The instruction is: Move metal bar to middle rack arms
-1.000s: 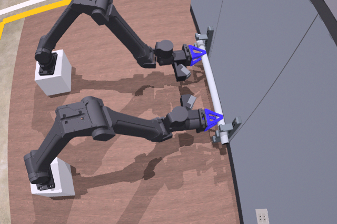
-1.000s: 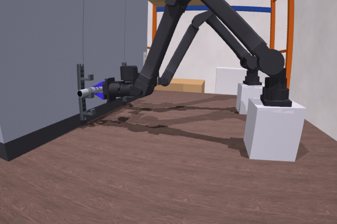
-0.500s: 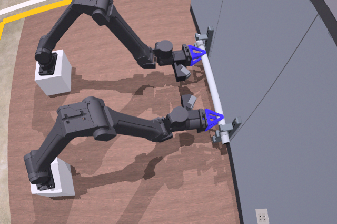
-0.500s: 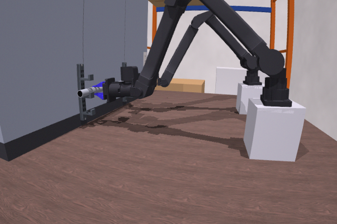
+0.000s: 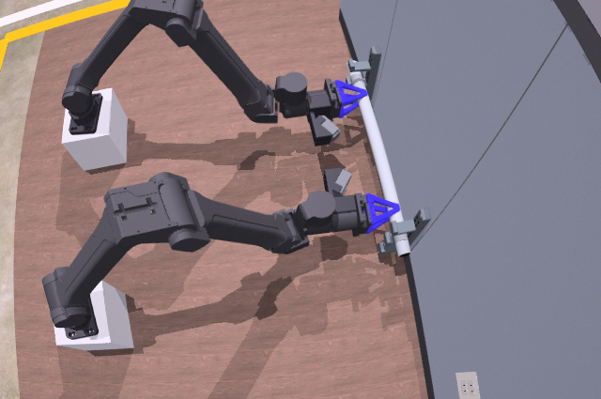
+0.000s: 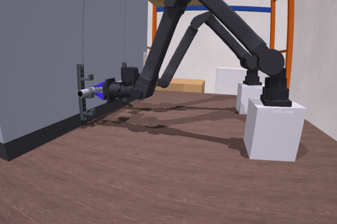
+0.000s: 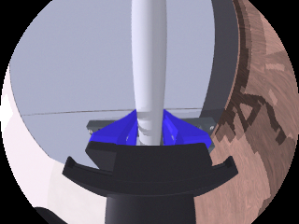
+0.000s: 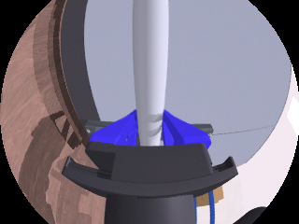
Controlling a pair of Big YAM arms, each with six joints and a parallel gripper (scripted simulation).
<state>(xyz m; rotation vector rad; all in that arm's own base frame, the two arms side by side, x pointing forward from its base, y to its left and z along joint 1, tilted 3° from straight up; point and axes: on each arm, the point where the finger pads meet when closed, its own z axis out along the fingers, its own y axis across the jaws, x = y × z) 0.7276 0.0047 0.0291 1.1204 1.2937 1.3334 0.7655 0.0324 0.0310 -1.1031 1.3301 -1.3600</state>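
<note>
The metal bar lies 1 cm behind my right hand and 15 cm to the left of it. The rest, counted from my right hand: grey wall panel: 19 cm ahead, 13 cm to the left, 29 cm above.
My left hand is 150 mm to the left of the metal bar and 10 mm short of it. From my left hand the other things lie so: grey wall panel (290 mm above, 200 mm ahead, 170 mm to the right).
</note>
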